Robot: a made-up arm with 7 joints. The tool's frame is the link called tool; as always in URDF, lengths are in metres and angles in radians.
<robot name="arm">
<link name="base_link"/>
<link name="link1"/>
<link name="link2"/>
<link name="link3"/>
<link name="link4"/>
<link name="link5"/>
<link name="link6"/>
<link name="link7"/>
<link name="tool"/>
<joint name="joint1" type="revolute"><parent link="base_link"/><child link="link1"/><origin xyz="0.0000 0.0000 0.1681"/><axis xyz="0 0 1"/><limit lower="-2.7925" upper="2.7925" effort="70" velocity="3"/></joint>
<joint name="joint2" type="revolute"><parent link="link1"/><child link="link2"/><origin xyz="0.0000 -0.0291 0.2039" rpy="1.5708 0.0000 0.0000"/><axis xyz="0 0 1"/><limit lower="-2.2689" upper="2.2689" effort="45" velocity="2.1"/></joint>
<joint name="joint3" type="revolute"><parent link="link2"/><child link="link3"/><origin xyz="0.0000 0.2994 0.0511" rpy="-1.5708 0.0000 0.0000"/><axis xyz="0 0 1"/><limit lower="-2.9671" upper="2.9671" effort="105" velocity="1.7"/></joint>
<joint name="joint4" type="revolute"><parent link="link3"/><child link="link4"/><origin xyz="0.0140 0.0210 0.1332" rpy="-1.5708 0.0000 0.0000"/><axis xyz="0 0 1"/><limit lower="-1.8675" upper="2.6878" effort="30" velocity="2"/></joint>
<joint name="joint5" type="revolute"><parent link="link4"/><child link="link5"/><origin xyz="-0.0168 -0.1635 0.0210" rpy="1.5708 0.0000 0.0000"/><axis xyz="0 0 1"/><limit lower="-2.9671" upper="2.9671" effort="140" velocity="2.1"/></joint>
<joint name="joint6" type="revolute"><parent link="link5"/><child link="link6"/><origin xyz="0.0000 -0.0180 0.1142" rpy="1.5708 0.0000 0.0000"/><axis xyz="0 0 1"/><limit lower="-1.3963" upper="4.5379" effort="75" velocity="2.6"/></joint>
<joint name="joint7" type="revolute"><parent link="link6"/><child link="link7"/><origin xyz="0.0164 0.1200 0.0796" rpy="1.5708 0.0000 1.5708"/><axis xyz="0 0 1"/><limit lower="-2.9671" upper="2.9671" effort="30" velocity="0.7"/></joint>
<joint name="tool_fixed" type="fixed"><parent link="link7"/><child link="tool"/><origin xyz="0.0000 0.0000 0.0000"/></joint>
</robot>
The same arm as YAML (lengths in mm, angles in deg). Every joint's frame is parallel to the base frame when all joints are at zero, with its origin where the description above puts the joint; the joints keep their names.
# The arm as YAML. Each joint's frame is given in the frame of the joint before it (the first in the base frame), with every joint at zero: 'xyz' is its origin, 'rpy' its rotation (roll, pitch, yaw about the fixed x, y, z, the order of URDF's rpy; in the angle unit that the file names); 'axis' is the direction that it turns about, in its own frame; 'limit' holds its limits. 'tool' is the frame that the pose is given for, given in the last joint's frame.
units:
  length: mm
  angle: deg
joints:
  - name: joint1
    type: revolute
    origin:
      xyz: [0.0, 0.0, 168.1]
      rpy: [0.0, 0.0, 0.0]
    axis: [0.0, 0.0, 1.0]
    limit:
      lower: -160.0
      upper: 160.0
  - name: joint2
    type: revolute
    origin:
      xyz: [0.0, -29.1, 203.9]
      rpy: [0.0, 0.0, 0.0]
    axis: [0.0, -1.0, 0.0]
    limit:
      lower: -130.0
      upper: 130.0
  - name: joint3
    type: revolute
    origin:
      xyz: [0.0, -51.1, 299.4]
      rpy: [0.0, 0.0, 0.0]
    axis: [0.0, 0.0, 1.0]
    limit:
      lower: -170.0
      upper: 170.0
  - name: joint4
    type: revolute
    origin:
      xyz: [14.0, 21.0, 133.2]
      rpy: [0.0, 0.0, 0.0]
    axis: [0.0, 1.0, 0.0]
    limit:
      lower: -107.0
      upper: 154.0
  - name: joint5
    type: revolute
    origin:
      xyz: [-16.8, 21.0, 163.5]
      rpy: [0.0, 0.0, 0.0]
    axis: [0.0, 0.0, 1.0]
    limit:
      lower: -170.0
      upper: 170.0
  - name: joint6
    type: revolute
    origin:
      xyz: [0.0, -18.0, 114.2]
      rpy: [0.0, 0.0, 0.0]
    axis: [0.0, -1.0, 0.0]
    limit:
      lower: -80.0
      upper: 260.0
  - name: joint7
    type: revolute
    origin:
      xyz: [16.4, -79.6, 120.0]
      rpy: [0.0, 0.0, 0.0]
    axis: [1.0, 0.0, 0.0]
    limit:
      lower: -170.0
      upper: 170.0
tool:
  origin:
    xyz: [0.0, 0.0, 0.0]
    rpy: [-180.0, -90.0, 0.0]

